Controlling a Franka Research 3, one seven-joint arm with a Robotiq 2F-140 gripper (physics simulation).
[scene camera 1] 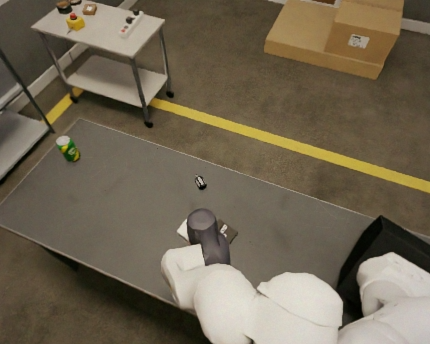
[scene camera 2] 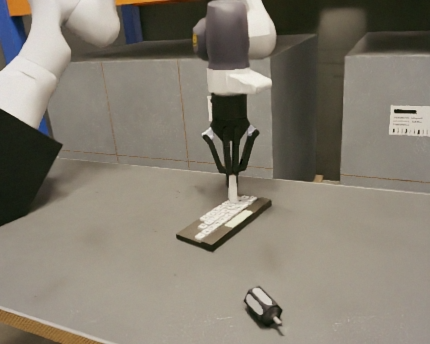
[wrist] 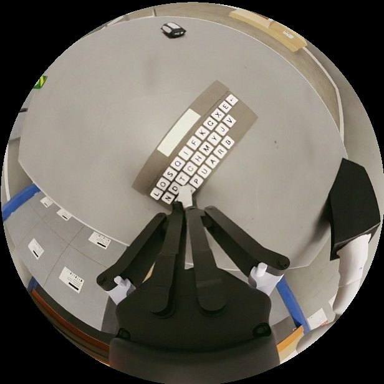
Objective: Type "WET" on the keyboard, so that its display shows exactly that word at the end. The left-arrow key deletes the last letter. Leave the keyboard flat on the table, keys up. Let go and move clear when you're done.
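Observation:
The brown keyboard [scene camera 1: 231,231] [scene camera 2: 189,234] [wrist: 245,119] lies flat on the table, keys up. Its pale display strip [scene camera 2: 239,218] [wrist: 179,133] shows no readable letters. In the wrist view the T key [wrist: 182,178], E key [wrist: 226,106] and left-arrow key [wrist: 233,100] are uncovered. My gripper [scene camera 2: 232,189] [wrist: 185,193] is shut and empty, pointing down, with its pale fingertips over the end of the key row beside P. They hide the key there, and W is not readable. Whether the tips touch it I cannot tell. In scene camera 1 the arm hides the fingers.
A black-and-white tool-like object [scene camera 1: 200,182] [scene camera 2: 263,306] [wrist: 173,30] lies on the table away from the keyboard. A green can [scene camera 1: 68,149] [wrist: 40,82] stands near the far left table end. A black angular box [scene camera 1: 370,250] [scene camera 2: 25,170] [wrist: 352,207] stands near the arm.

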